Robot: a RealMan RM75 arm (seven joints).
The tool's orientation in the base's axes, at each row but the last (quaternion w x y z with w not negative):
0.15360, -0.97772, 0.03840, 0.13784
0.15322, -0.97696, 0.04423, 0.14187
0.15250, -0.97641, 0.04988, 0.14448
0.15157, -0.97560, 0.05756, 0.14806
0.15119, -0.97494, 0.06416, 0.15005
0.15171, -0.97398, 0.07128, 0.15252
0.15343, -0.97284, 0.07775, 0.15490
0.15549, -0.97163, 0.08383, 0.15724
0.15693, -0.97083, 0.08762, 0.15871
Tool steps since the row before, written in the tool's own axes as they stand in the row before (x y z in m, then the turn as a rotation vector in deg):
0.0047, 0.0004, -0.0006, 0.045, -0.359, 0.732
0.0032, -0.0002, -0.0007, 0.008, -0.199, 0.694
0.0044, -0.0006, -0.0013, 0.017, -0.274, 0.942
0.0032, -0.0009, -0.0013, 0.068, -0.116, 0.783
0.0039, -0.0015, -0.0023, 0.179, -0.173, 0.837
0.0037, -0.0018, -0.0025, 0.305, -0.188, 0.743
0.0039, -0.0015, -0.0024, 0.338, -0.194, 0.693
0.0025, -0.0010, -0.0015, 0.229, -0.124, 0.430
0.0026, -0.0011, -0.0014, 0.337, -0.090, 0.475
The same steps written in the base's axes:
0.0046, -0.0007, -0.0009, -0.103, 0.567, -0.578
0.0033, -0.0002, -0.0002, -0.149, 0.405, -0.579
0.0046, -0.0001, 0.0000, -0.196, 0.553, -0.786
0.0035, 0.0002, 0.0005, -0.130, 0.350, -0.701
0.0046, 0.0004, 0.0013, -0.030, 0.412, -0.769
0.0045, 0.0006, 0.0016, 0.118, 0.385, -0.720
0.0046, 0.0002, 0.0013, 0.164, 0.371, -0.684
0.0030, 0.0002, 0.0008, 0.121, 0.231, -0.430
0.0031, 0.0003, 0.0007, 0.201, 0.202, -0.516

